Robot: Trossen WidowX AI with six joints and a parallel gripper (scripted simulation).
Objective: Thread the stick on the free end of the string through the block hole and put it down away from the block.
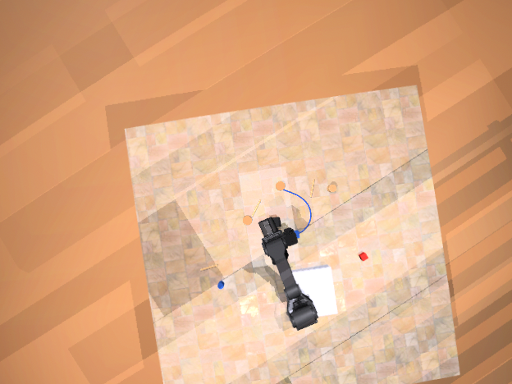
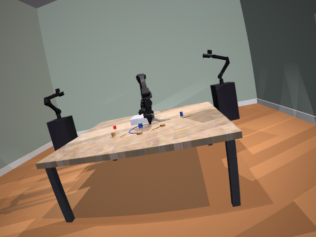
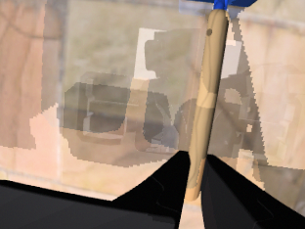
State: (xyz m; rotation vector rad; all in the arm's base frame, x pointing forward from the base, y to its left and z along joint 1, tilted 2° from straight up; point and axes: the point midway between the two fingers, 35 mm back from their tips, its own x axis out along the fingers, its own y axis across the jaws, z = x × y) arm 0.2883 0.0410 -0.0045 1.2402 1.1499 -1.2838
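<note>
The blue cube is 8 cm to the right of my gripper tip, 1 cm behind it and 1 cm above it. From my gripper tip the other things lie so: thin wooden stick: 4 cm to the right, 1 cm above; then wooden block: 28 cm to the right, 15 cm ahead, 1 cm above; then blue cylinder: 28 cm to the left, 13 cm behind, 1 cm above.
</note>
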